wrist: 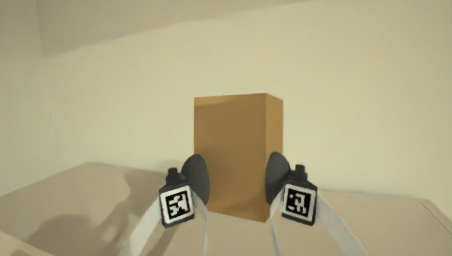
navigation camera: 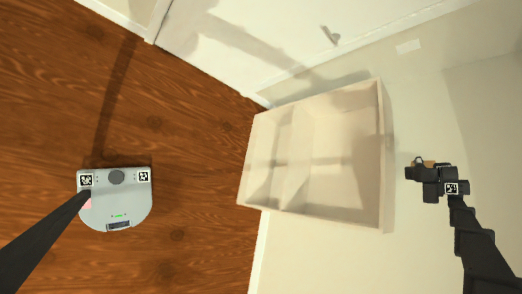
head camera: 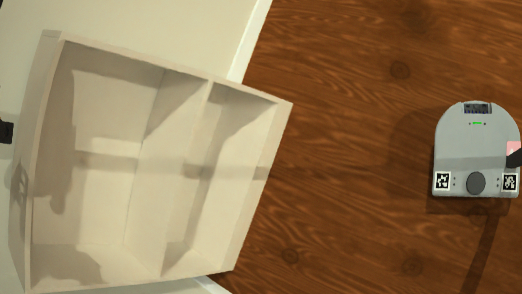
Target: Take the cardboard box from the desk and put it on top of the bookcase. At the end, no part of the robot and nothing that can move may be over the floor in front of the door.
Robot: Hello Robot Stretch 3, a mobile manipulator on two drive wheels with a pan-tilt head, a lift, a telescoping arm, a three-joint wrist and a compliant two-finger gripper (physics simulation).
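Places are measured from the robot's base along level axes (x right, y ahead, z up), in metres.
Pixels of known places: gripper, fingertip midpoint: (wrist: 234,170); robot's base at its link origin: (navigation camera: 116,176) (head camera: 474,182).
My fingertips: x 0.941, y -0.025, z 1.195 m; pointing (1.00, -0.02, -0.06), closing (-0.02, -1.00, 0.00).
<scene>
Ahead of a thing's pixels: the offset from my fingertips to its middle. "spot": to the spot under its first point. Level surfaces: height alone.
The cardboard box {dy -0.005, dx +0.004, dz +0.015 m} (wrist: 231,145) (navigation camera: 430,163) is upright between the two fingertips in the wrist view. My gripper (wrist: 234,170) (navigation camera: 419,161) is shut on it. The pale bookcase (head camera: 209,125) (navigation camera: 295,150) stands against the wall, with its open compartments facing my base. In the wrist view its top board {dz -0.134 m} (wrist: 360,225) spreads below and behind the box, and a shadow falls on its left part. The box appears to be held over that board; the gap under it is hard to judge. The desk does not show.
My base (head camera: 475,145) (navigation camera: 117,200) stands on the wooden floor {dz -1.194 m} (head camera: 340,150) (navigation camera: 195,200), apart from the bookcase. The arm (navigation camera: 480,250) reaches up at the right of the navigation view. A white door (navigation camera: 250,45) with a handle {spot: dy +0.664, dx -0.147, dz -0.271 m} (navigation camera: 330,36) is beside the bookcase.
</scene>
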